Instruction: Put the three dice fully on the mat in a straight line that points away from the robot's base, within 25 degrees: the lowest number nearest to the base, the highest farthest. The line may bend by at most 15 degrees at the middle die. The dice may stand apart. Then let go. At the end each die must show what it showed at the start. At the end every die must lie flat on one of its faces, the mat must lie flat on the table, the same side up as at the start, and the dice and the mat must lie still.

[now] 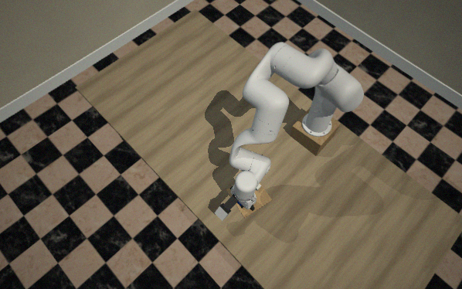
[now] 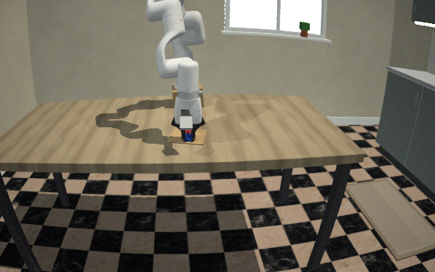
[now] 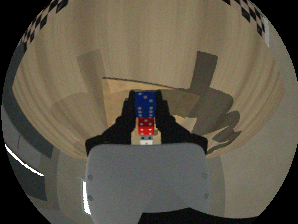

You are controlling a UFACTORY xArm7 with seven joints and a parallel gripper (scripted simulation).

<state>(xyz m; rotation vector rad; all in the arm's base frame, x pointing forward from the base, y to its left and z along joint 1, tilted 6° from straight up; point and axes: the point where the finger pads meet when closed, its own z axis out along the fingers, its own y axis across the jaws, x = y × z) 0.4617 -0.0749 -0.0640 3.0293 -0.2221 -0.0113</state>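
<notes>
Now: the blue die 1 cm below my hand. Round my hand: red die (5 cm behind, 1 cm to the left, 1 cm below); then white die (10 cm behind, 1 cm to the left, 1 cm below); then tan mat (5 cm behind, 2 cm below, 1 cm to the left).
</notes>
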